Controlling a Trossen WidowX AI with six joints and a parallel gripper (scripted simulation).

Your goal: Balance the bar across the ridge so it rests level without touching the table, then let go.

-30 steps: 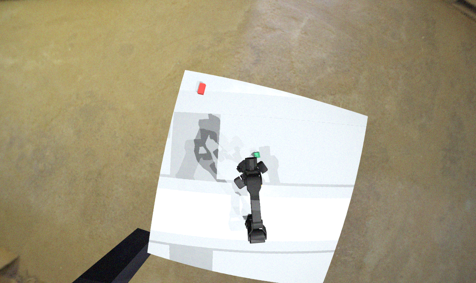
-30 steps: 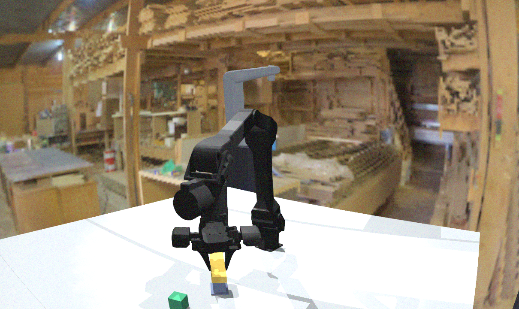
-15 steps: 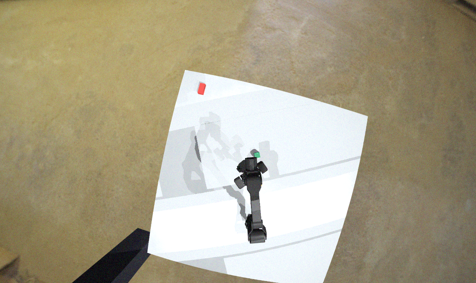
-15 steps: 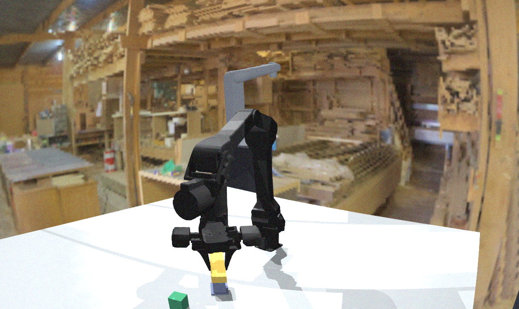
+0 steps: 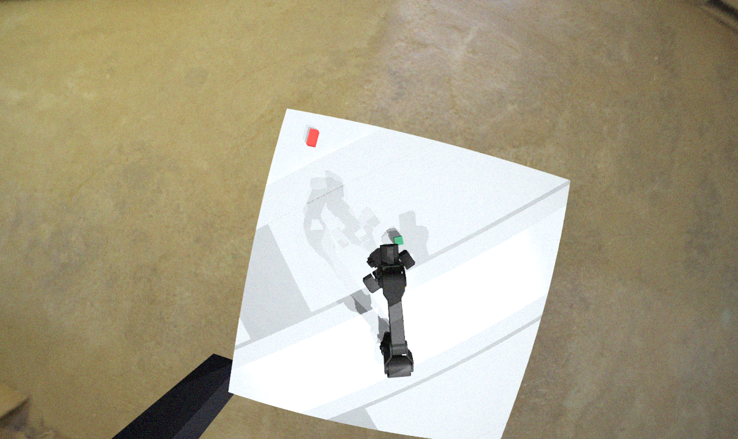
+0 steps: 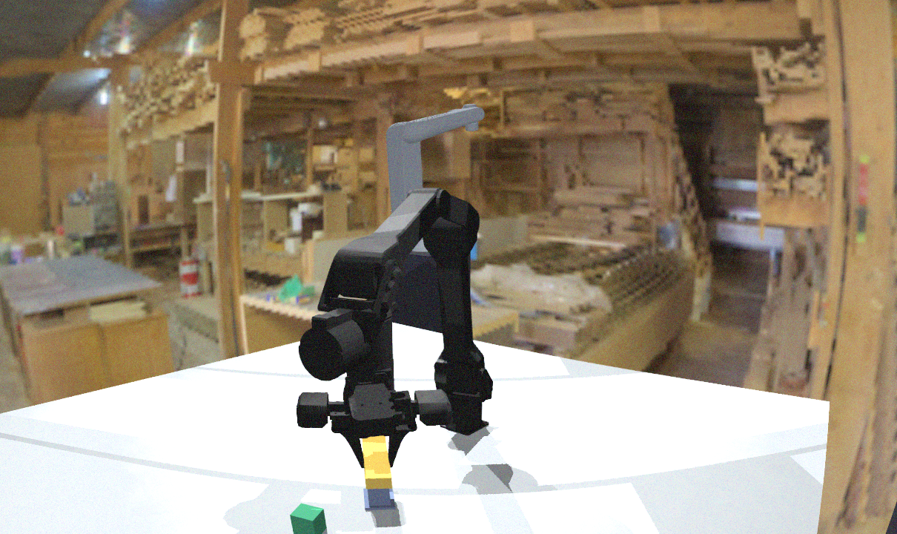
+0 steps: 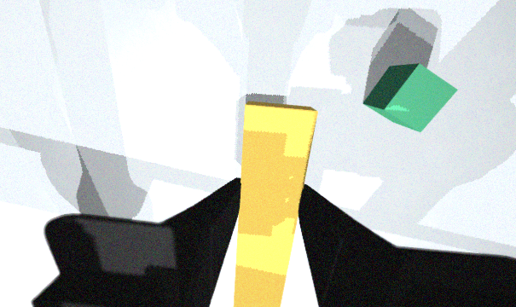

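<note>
My gripper tip is 20 mm to the left of the yellow bar and 20 mm past it. From my gripper tip the other things lie so: green cube 110 mm ahead, 60 mm below, 20 mm to the right; red block 430 mm ahead, 410 mm to the left, 60 mm below.
</note>
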